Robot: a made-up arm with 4 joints.
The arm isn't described. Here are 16 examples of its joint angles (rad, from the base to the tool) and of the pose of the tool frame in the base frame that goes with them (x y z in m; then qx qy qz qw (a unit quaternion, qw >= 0)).
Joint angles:
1: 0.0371 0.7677 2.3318 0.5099
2: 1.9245 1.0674 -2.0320 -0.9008
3: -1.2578 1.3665 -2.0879 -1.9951
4: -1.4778 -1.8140 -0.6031 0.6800
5: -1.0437 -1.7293 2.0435 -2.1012
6: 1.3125 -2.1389 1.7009 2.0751
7: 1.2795 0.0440 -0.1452 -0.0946
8: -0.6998 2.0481 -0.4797 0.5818
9: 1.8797 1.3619 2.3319 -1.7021
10: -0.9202 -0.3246 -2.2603 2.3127
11: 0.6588 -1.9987 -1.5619 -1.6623
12: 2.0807 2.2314 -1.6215 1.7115
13: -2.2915 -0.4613 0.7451 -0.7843
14: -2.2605 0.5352 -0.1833 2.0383
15: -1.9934 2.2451 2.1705 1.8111
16: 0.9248 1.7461 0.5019 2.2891
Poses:
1: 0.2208 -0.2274 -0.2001 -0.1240 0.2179 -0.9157 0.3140
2: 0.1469 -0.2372 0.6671 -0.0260 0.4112 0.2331 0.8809
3: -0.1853 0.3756 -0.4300 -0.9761 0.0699 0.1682 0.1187
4: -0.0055 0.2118 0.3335 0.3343 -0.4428 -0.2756 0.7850
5: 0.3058 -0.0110 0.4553 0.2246 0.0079 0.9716 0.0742
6: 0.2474 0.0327 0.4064 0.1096 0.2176 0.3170 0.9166
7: 0.0731 -0.1467 0.0042 -0.5912 0.0230 0.0731 0.8029
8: 0.0440 0.4314 -0.0832 0.2336 0.8223 0.4880 0.1764
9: -0.0222 -0.8666 0.2804 0.8553 0.0681 -0.0328 0.5126
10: 0.1145 0.5816 -0.3230 -0.6815 0.2202 0.3609 0.5973
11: 0.2455 -0.5288 0.2071 0.0525 0.4250 -0.8787 0.2107
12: -0.1193 -0.1795 0.0609 0.3260 0.9251 -0.1928 0.0248
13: 0.0374 0.0080 0.5532 0.6651 0.1033 -0.6431 0.3653
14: 0.0911 0.4912 0.7822 0.2258 0.3471 0.8931 0.1755
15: -0.2549 0.3266 -0.0063 -0.2764 0.9526 -0.1174 0.0480
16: -0.4158 -0.3982 -0.1932 -0.2463 -0.6751 0.6038 0.3449
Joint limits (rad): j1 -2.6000..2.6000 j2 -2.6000..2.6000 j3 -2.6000..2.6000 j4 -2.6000..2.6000
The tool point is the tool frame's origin. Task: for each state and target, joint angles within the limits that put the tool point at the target. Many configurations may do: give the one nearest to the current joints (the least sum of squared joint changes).
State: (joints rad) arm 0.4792 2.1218 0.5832 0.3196
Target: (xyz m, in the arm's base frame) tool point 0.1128 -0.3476 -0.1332
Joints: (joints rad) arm 1.1202 2.4475 -0.1415 0.0045
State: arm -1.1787 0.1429 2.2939 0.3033
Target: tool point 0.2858 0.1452 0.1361
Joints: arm -1.8406 -0.2565 1.9773 0.0823
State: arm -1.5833 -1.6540 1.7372 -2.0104
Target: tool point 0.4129 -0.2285 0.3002
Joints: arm -2.3217 -1.6011 1.9322 -2.2680
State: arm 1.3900 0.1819 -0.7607 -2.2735
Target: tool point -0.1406 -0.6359 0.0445
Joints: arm 0.9082 -0.1863 -1.0072 -1.7787
